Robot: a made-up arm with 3 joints.
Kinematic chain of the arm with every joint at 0, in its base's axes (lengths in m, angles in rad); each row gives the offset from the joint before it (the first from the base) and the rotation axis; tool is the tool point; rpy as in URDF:
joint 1: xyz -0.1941 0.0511 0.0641 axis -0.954 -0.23 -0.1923
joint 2: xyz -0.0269 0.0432 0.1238 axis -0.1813 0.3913 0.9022
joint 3: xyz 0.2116 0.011 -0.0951 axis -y
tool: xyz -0.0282 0.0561 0.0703 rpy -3.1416 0 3.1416
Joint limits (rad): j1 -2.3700..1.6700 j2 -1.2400..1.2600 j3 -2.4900..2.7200
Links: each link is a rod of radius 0.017 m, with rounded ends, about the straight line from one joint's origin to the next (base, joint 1, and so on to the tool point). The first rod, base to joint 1, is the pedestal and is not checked.
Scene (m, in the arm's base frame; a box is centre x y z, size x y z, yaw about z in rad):
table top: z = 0
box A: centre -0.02 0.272 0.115 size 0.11 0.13 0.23 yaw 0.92
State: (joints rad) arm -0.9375 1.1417 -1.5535
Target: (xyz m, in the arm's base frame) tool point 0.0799 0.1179 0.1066
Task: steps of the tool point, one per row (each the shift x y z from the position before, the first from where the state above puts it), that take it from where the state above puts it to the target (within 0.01 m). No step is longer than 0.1 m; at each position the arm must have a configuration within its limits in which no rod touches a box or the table.
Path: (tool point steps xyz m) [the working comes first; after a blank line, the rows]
Joints at the target: -1.0532 -0.2181 -2.0507
Straight joint move there: touches box A.

1: 0.0243 -0.0538 0.0482
2: 0.0285 -0.0626 0.0282
3: 0.0311 -0.0645 0.0068
4: 0.0317 -0.0599 -0.0139
5: 0.0519 0.0714 -0.0224
6: 0.0498 0.0444 -0.0526
7: 0.0420 0.0066 -0.0663
8: 0.0280 -0.0310 -0.0615

